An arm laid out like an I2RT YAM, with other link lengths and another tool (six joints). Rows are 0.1 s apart.
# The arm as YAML. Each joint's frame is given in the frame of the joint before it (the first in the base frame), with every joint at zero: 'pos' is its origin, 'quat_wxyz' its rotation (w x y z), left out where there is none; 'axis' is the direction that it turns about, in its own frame. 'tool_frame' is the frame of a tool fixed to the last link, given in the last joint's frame.
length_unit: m
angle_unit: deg
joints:
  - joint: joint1
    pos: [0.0, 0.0, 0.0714]
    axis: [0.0, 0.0, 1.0]
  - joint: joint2
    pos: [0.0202, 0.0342, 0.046]
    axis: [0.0, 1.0, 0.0]
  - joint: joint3
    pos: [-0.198, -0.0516, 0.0]
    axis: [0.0, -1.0, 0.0]
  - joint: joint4
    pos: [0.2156, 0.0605, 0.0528]
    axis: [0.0, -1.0, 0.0]
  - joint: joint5
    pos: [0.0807, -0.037, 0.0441]
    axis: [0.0, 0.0, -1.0]
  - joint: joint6
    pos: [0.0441, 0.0, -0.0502]
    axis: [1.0, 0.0, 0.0]
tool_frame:
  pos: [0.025, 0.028, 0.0]
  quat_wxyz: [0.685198, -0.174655, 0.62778, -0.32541]
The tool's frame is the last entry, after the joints.
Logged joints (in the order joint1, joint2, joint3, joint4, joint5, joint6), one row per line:
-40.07 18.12 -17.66 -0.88 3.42 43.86
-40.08 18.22 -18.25 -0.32 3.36 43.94
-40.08 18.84 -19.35 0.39 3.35 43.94
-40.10 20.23 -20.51 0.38 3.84 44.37
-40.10 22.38 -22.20 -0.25 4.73 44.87
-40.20 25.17 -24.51 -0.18 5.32 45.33
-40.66 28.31 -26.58 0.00 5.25 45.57
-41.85 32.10 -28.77 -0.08 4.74 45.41
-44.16 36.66 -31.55 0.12 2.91 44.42
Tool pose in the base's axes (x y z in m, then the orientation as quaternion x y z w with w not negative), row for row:
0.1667 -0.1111 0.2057 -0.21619 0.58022 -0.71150 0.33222
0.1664 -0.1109 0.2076 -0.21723 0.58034 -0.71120 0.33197
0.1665 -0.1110 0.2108 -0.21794 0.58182 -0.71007 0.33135
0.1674 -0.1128 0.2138 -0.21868 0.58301 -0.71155 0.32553
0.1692 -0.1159 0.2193 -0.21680 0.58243 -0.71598 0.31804
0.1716 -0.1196 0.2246 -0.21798 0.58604 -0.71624 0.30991
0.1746 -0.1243 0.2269 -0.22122 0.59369 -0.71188 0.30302
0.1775 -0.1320 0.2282 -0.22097 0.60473 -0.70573 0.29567
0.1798 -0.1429 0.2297 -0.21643 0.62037 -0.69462 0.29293
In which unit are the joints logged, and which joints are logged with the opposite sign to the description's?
The joints are logged in degrees. Opposite sign: joint3, joint4, joint6.
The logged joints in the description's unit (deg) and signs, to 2 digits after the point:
-40.07 18.12 17.66 0.88 3.42 -43.86
-40.08 18.22 18.25 0.32 3.36 -43.94
-40.08 18.84 19.35 -0.39 3.35 -43.94
-40.10 20.23 20.51 -0.38 3.84 -44.37
-40.10 22.38 22.20 0.25 4.73 -44.87
-40.20 25.17 24.51 0.18 5.32 -45.33
-40.66 28.31 26.58 0.00 5.25 -45.57
-41.85 32.10 28.77 0.08 4.74 -45.41
-44.16 36.66 31.55 -0.12 2.91 -44.42

